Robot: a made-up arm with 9 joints. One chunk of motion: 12 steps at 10 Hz.
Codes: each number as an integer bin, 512 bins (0 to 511) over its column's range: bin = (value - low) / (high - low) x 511, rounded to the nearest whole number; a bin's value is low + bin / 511 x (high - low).
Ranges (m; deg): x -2.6..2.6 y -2.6..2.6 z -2.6..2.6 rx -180..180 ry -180..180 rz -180..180
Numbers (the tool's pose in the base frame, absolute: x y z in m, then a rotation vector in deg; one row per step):
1: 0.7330 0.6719 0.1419 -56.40 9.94 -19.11
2: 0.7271 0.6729 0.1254 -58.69 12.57 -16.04
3: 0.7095 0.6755 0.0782 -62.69 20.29 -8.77
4: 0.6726 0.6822 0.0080 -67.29 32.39 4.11
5: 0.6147 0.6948 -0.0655 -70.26 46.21 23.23
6: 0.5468 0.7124 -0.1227 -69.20 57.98 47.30
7: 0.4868 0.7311 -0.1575 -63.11 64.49 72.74
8: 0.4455 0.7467 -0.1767 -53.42 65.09 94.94
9: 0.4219 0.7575 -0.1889 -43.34 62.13 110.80
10: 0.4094 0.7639 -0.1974 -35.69 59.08 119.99
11: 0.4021 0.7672 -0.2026 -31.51 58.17 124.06
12: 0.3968 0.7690 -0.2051 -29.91 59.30 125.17
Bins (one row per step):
1: 328 322 269 175 270 228
2: 327 322 268 172 273 233
3: 325 322 263 167 284 243
4: 322 323 256 160 301 261
5: 316 324 249 156 321 288
6: 309 326 243 157 338 323
7: 303 327 240 166 347 359
8: 299 329 238 180 348 390
9: 297 330 237 194 344 413
10: 296 331 236 205 339 426
11: 295 331 236 211 338 432
12: 294 331 235 213 340 433

